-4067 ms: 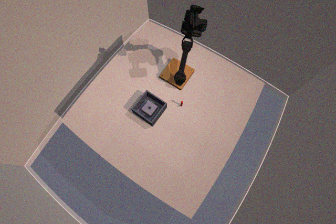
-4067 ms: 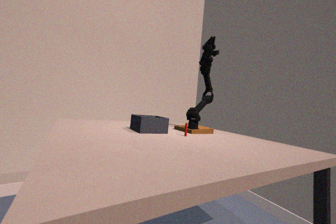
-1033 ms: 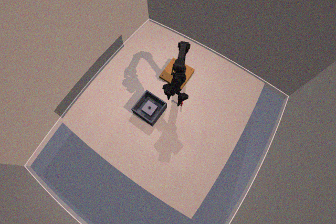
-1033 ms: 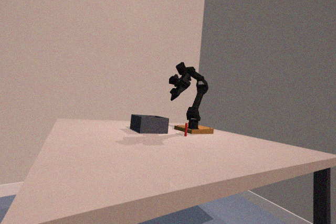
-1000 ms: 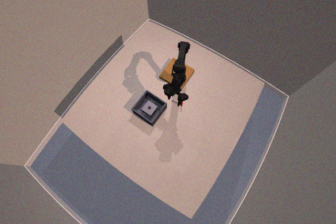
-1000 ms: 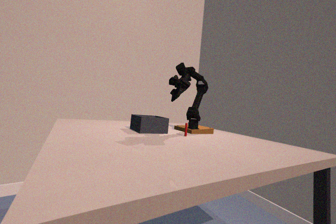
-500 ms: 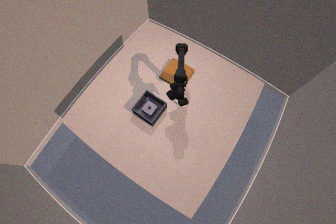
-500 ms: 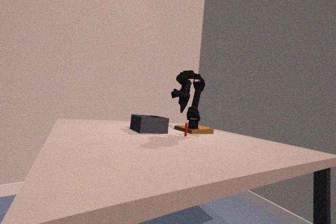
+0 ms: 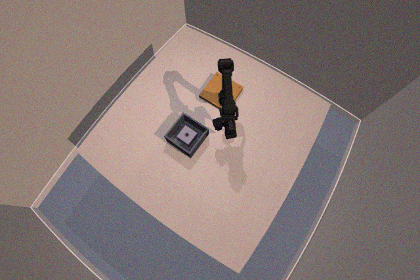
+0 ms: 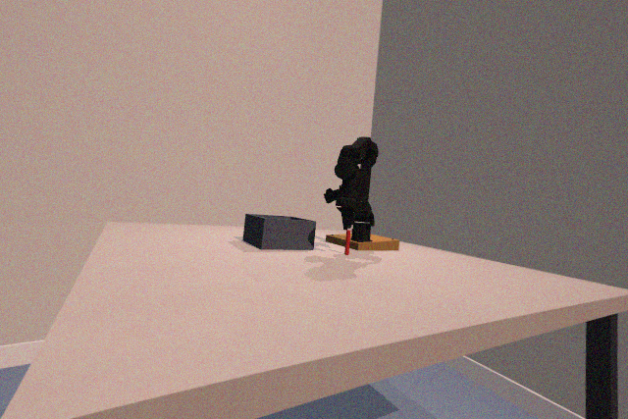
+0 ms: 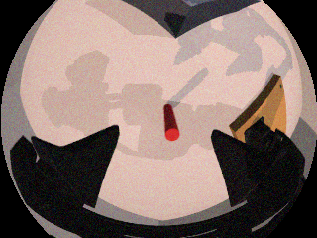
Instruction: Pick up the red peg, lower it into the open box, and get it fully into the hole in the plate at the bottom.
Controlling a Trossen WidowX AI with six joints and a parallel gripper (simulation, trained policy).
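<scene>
My gripper tip is 10 mm past the red peg and 40 mm above it. Round my gripper tip: dark box (190 mm ahead, 150 mm to the right, 60 mm below).
</scene>
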